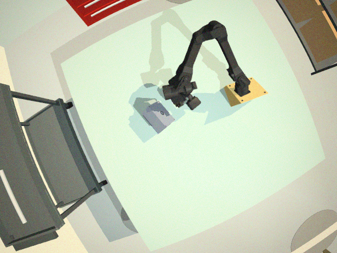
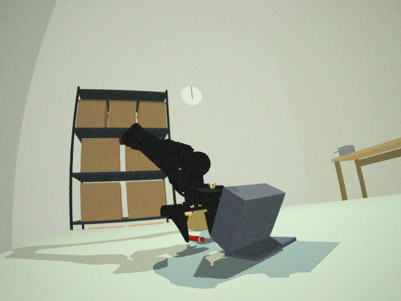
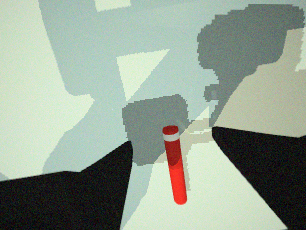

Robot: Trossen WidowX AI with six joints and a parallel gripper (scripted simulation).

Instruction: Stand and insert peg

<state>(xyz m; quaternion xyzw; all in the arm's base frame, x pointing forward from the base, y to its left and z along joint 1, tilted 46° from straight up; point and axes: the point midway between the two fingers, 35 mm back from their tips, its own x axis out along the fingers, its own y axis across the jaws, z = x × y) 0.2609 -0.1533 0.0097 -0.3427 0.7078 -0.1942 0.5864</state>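
Now: the red peg 1 cm behind my gripper tip. Round my gripper tip: grey sloped panel: 16 cm ahead, 5 cm to the left, 6 cm above.
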